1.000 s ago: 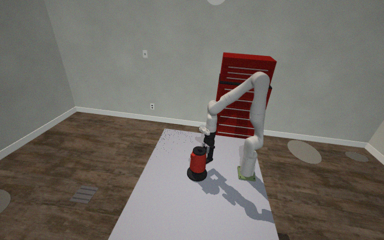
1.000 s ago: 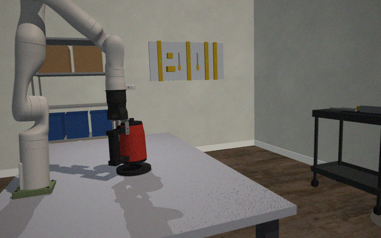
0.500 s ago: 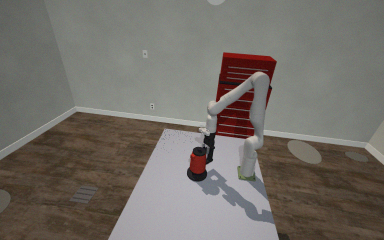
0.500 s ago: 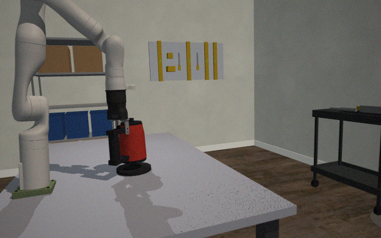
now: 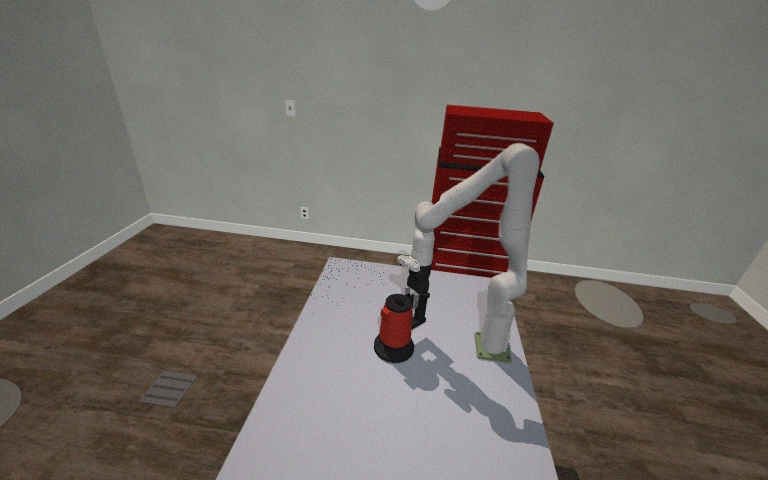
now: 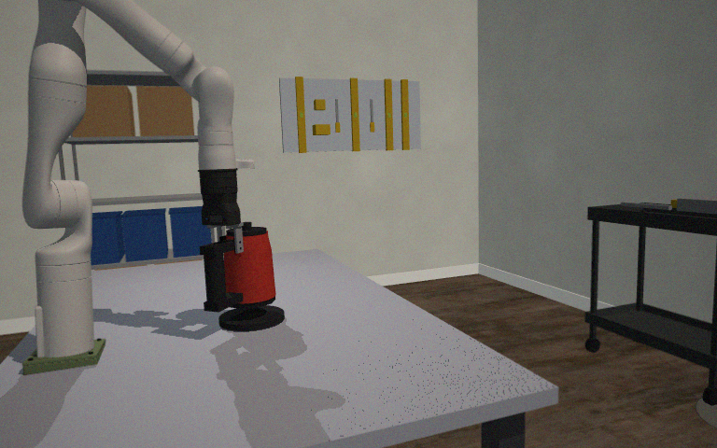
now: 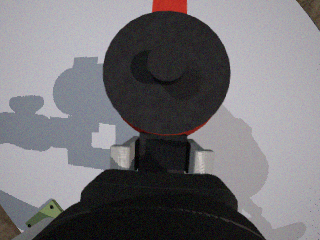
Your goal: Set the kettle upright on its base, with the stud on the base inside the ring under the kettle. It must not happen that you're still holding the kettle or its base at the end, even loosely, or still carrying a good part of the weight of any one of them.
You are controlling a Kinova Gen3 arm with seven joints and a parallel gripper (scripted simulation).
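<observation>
The red kettle is 20 mm ahead of my hand, 20 mm to the left of it and 50 mm below it. From my hand the other things lie so: round black base 40 mm ahead, 40 mm to the left, 180 mm below.
</observation>
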